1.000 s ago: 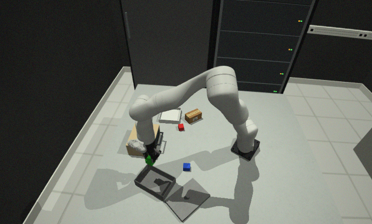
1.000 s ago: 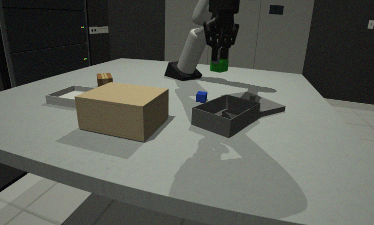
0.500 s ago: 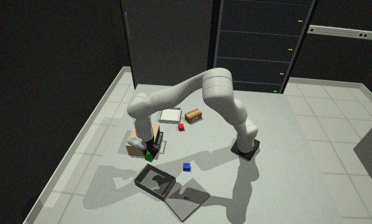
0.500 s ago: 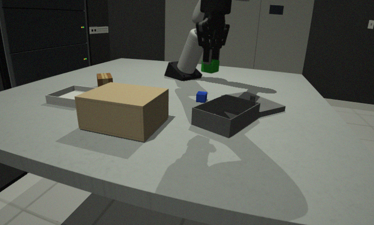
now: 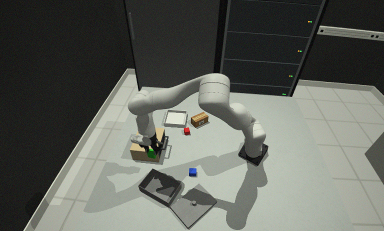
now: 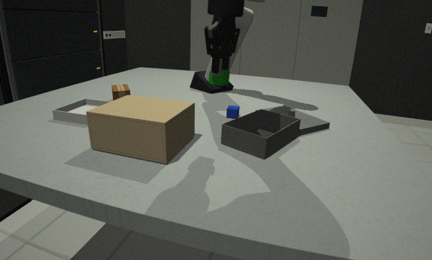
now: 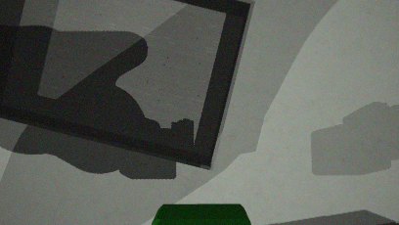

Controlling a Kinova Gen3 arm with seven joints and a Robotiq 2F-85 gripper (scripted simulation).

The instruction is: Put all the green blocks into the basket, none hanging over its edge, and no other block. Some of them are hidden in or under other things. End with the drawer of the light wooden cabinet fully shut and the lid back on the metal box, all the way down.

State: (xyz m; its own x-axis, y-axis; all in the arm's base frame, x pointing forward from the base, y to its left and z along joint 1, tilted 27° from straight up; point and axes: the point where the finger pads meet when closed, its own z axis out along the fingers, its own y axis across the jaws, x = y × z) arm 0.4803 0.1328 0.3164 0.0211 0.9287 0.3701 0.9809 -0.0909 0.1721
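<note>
Right now my hand is 10 mm short of the basket, 440 mm to the left of it and 170 mm above it. Also, from my hand: light wooden cabinet 90 mm ahead, 150 mm to the right, 140 mm below; cabinet drawer 70 mm ahead, 150 mm to the right, 140 mm below; lid 250 mm behind, 130 mm to the left, 170 mm below.
</note>
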